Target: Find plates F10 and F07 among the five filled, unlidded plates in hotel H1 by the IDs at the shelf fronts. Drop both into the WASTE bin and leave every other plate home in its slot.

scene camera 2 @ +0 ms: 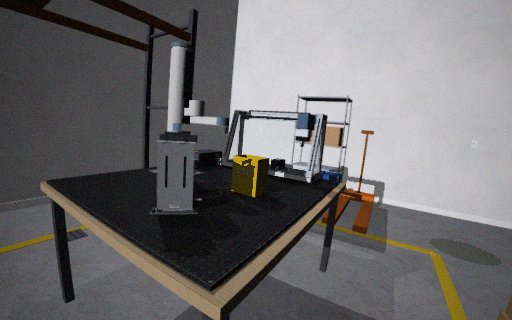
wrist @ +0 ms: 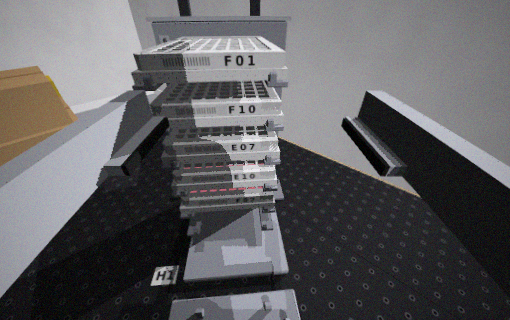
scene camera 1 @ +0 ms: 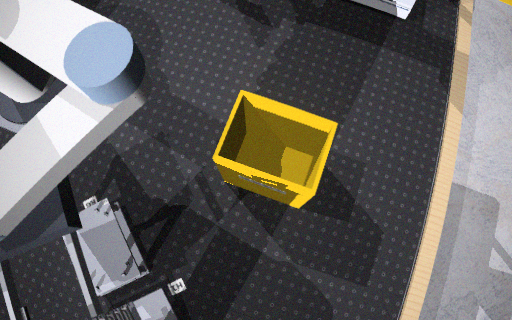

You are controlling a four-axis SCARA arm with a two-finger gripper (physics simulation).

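Pixels of known places: gripper, between the fingertips: (wrist: 255,107); arm's base, origin of its link: (scene camera 1: 35,79).
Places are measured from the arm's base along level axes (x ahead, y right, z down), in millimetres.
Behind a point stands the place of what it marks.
Observation:
In the wrist view, hotel H1 (wrist: 220,28) @(x 569, y 472, z -286 mm) holds a vertical stack of pale plates with front IDs. From the top they are F01 (wrist: 240,61) @(x 465, y 398, z -274 mm), F10 (wrist: 242,109) @(x 465, y 398, z -247 mm), E07 (wrist: 243,147) @(x 465, y 398, z -218 mm) and E10 (wrist: 245,176) @(x 464, y 398, z -190 mm). The lowest plate (wrist: 245,200) @(x 465, y 397, z -162 mm) has a small, dim label that looks like F07. My gripper (wrist: 255,107) @(x 450, y 394, z -253 mm) is open and empty, its fingers wide apart on either side of the stack in view. The left finger appears near the stack's left edge, the right finger farther out. The yellow WASTE bin (scene camera 1: 290,112) @(x 652, y -27, z -204 mm) (scene camera 2: 242,180) @(x 637, y 85, z -87 mm) stands upright on the table; no plate shows inside.
The H1 tag (wrist: 164,275) @(x 548, y 317, z -13 mm) (scene camera 1: 176,286) @(x 546, y 318, z -13 mm) lies beside the hotel. A grey platform (scene camera 1: 107,255) @(x 409, y 303, z -73 mm) with small pegs stands at lower left in scene camera 1, below the white arm (scene camera 1: 60,135) @(x 417, y 146, z -365 mm). A gantry machine (scene camera 2: 272,115) @(x 415, y -622, z -484 mm) stands behind the bin. A wooden table edge (scene camera 1: 435,215) @(x 1027, y 6, z 0 mm) runs at right.

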